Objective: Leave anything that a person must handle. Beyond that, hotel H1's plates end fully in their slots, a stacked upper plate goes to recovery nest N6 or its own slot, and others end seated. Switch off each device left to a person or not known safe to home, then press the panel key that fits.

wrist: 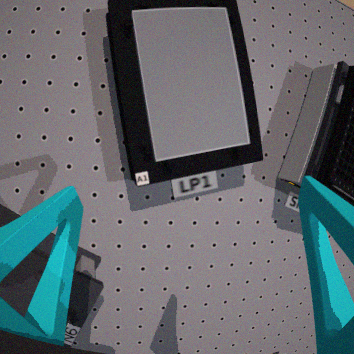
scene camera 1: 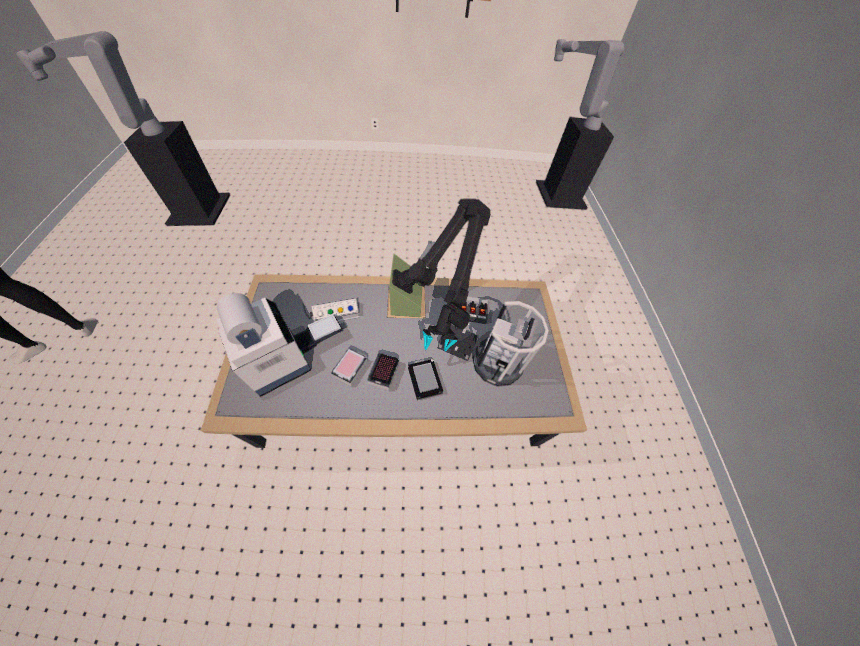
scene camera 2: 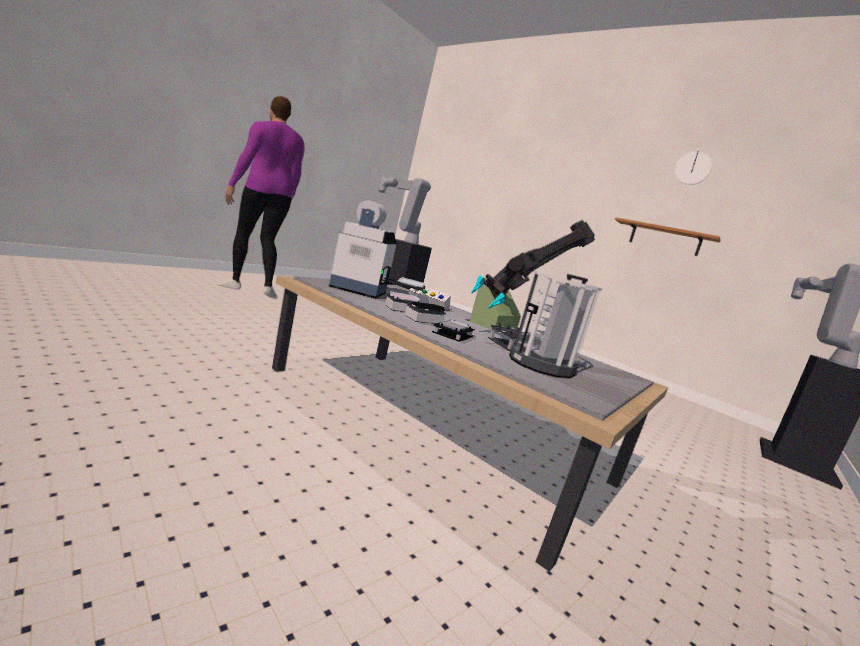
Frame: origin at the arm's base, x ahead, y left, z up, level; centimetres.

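Seen in the pictures: gripper, fingertip midpoint: [wrist: 185, 192] [scene camera 1: 435, 350] [scene camera 2: 479, 300]; arm's base, origin of the base link: [scene camera 1: 401, 282] [scene camera 2: 494, 290].
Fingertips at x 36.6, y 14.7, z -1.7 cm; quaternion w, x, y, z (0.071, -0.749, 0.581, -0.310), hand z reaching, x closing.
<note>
Offsets run from my fingertips to a thing's top centre. "pt": to the spot under its first point.
My gripper [scene camera 1: 438, 341] [scene camera 2: 486, 293] [wrist: 185, 192] is open and empty above the table. In the wrist view a black-framed plate carrier {dx +7.4, dy -3.8, dz -11.3 cm} [wrist: 131, 100] [scene camera 1: 429, 394] [scene camera 2: 453, 331] with a grey middle and an A1 tag lies by the LP1 label. A dark device with a red-dotted plate {dx +4.3, dy -22.1, dz -8.0 cm} [scene camera 1: 383, 368] [wrist: 345, 145] is beside it, its label partly hidden by a finger. A device with a pink plate {dx +2.0, dy -38.1, dz -8.9 cm} [scene camera 1: 349, 365] stands further left. Nest N6 {pt dx -11.5, dy +4.4, dz -9.8 cm} [wrist: 85, 305] is partly hidden behind the left finger. The round hotel [scene camera 1: 501, 335] [scene camera 2: 561, 323] stands at the right. The key panel {dx -29.2, dy -48.2, dz -7.4 cm} [scene camera 1: 335, 308] [scene camera 2: 432, 299] has coloured keys.
A white machine {dx -0.5, dy -72.7, dz +29.8 cm} [scene camera 1: 267, 356] [scene camera 2: 360, 262] with a side tray {dx -14.9, dy -50.6, dz -3.9 cm} [scene camera 1: 324, 328] stands at the table's left. A green board [scene camera 1: 405, 300] [scene camera 2: 495, 314] and orange-lit switches {pt dx -29.0, dy +26.1, dz -10.7 cm} [scene camera 1: 478, 310] are at the back. A person [scene camera 2: 273, 159] stands beyond the table; two grey arms stand on pedestals.
</note>
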